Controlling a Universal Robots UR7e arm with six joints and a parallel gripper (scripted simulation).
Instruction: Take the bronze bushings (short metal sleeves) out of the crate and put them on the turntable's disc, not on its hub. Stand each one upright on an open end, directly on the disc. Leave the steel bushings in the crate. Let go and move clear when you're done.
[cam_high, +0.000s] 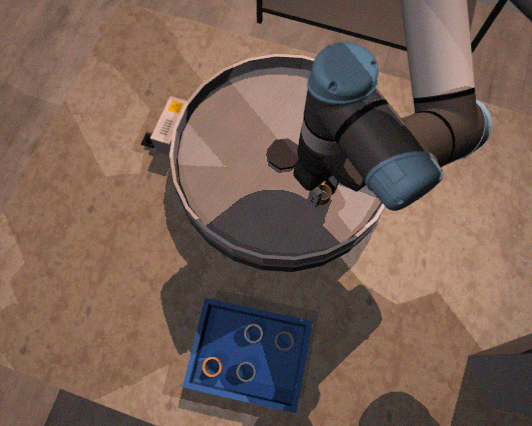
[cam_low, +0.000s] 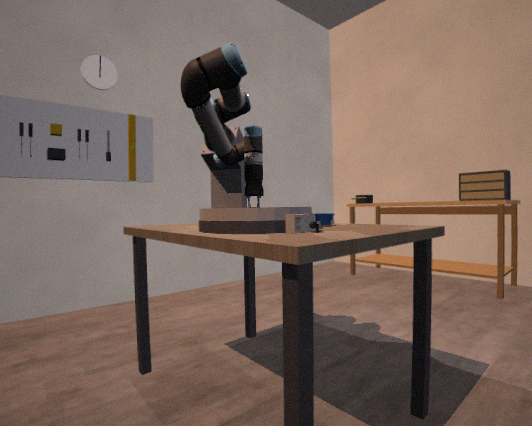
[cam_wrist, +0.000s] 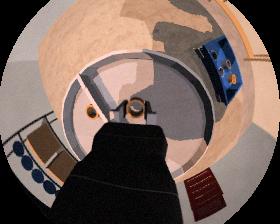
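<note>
My gripper is now 8 cm to the left of the turntable disc, 8 cm short of it and 3 cm above it. From my hand the other things lie so: blue crate: 29 cm to the left, 10 cm ahead, 6 cm below.
</note>
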